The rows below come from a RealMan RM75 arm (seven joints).
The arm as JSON. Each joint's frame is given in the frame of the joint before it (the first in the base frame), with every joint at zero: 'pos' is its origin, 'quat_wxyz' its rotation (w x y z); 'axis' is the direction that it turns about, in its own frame. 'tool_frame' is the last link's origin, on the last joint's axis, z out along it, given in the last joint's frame.
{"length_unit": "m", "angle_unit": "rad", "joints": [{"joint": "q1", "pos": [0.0, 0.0, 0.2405], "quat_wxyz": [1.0, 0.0, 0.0, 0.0], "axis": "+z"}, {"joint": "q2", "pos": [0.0, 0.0, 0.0], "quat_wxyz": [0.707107, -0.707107, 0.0, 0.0], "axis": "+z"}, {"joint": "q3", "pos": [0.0, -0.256, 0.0], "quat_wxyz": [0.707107, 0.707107, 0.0, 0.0], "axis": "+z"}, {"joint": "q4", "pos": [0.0, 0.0, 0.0], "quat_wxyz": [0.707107, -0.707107, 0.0, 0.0], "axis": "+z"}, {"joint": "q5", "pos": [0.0, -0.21, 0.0], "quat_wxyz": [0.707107, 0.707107, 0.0, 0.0], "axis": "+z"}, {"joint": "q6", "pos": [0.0, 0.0, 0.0], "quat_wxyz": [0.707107, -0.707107, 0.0, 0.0], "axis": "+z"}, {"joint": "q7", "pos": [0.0, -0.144, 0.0], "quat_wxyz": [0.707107, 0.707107, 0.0, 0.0], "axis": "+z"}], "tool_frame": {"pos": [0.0, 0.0, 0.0], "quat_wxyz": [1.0, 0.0, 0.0, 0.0]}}
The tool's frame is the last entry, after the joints.
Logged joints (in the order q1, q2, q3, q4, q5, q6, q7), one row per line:
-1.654 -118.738 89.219 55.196 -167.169 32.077 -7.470
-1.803 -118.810 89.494 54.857 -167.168 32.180 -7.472
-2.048 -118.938 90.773 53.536 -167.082 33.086 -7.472
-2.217 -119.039 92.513 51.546 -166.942 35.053 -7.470
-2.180 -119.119 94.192 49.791 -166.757 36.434 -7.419
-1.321 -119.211 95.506 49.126 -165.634 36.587 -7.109
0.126 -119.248 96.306 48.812 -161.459 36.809 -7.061
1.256 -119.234 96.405 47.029 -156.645 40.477 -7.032
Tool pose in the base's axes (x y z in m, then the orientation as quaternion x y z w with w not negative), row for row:
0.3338 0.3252 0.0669 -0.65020 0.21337 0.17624 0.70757
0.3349 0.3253 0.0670 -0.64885 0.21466 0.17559 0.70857
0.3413 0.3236 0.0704 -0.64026 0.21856 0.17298 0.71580
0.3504 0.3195 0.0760 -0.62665 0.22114 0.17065 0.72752
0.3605 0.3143 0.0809 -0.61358 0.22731 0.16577 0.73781
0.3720 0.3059 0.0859 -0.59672 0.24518 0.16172 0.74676
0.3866 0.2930 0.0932 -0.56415 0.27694 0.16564 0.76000
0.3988 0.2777 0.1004 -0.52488 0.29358 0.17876 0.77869
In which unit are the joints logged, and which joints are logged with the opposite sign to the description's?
The joints are logged in degrees. Opposite sign: q1, q2, q6.
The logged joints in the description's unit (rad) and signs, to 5 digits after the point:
0.02887 2.07237 1.55717 0.96335 -2.91765 -0.55985 -0.13038
0.03147 2.07363 1.56196 0.95744 -2.91763 -0.56165 -0.13041
0.03574 2.07586 1.58429 0.93438 -2.91613 -0.57746 -0.13041
0.03869 2.07762 1.61466 0.89965 -2.91369 -0.61179 -0.13038
0.03805 2.07902 1.64396 0.86902 -2.91046 -0.63589 -0.12949
0.02306 2.08062 1.66689 0.85741 -2.89086 -0.63856 -0.12408
-0.00220 2.08127 1.68086 0.85193 -2.81799 -0.64244 -0.12324
-0.02192 2.08103 1.68258 0.82081 -2.73397 -0.70646 -0.12273

